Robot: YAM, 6 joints.
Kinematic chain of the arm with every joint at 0, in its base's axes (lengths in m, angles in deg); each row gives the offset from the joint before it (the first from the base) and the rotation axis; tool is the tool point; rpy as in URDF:
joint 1: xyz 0 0 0.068 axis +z
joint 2: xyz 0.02 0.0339 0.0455 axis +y
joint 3: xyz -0.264 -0.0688 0 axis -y
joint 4: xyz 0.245 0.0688 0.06 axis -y
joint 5: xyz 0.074 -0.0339 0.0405 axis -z
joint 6: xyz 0.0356 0 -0.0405 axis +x
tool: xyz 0 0 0 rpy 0 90 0
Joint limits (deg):
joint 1: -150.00..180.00
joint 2: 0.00..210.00
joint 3: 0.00..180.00
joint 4: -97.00..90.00
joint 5: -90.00..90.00
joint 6: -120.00..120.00
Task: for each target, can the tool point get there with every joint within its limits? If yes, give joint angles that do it. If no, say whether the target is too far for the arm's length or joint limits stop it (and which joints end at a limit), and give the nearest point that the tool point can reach.
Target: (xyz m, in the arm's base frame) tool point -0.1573 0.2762 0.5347
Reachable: yes | joints 119.35 94.41 92.74 75.31 -2.81 8.24
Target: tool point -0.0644 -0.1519 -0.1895
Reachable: yes | joints -120.05 182.12 72.45 -46.14 -34.82 -89.26
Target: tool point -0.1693 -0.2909 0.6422
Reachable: yes | joints -117.76 111.72 147.73 22.48 23.74 -26.47
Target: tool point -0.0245 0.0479 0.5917
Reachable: yes | joints -40.79 42.98 111.95 -41.26 -34.66 -5.58
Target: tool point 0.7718 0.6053 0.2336
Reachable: no: too far | nearest point 0.5044 0.3956 0.1911 | short by 0.342 m
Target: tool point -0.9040 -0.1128 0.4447
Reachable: no: too far | nearest point -0.6045 -0.0108 0.3325 | short by 0.336 m
